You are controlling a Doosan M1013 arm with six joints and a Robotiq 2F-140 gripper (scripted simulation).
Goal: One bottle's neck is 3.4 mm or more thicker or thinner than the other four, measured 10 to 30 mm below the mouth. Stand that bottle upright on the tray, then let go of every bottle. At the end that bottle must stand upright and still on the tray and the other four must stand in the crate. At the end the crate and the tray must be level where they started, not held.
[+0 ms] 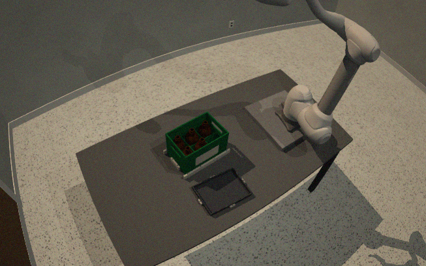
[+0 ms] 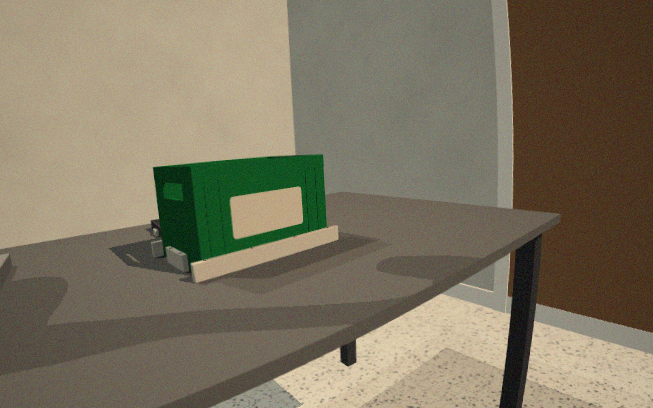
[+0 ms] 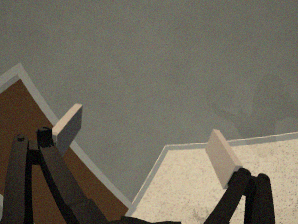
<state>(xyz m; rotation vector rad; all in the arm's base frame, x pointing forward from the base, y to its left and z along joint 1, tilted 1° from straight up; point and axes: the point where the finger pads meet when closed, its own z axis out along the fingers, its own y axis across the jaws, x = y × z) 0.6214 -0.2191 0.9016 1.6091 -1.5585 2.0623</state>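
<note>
My gripper is now 6 cm short of the crate, 22 cm to the right of it and 86 cm above it. The rest, counted from my hand: bottle 13 cm ahead, 28 cm to the left, 85 cm below; black tray 3 cm ahead, 50 cm to the left, 93 cm below.
</note>
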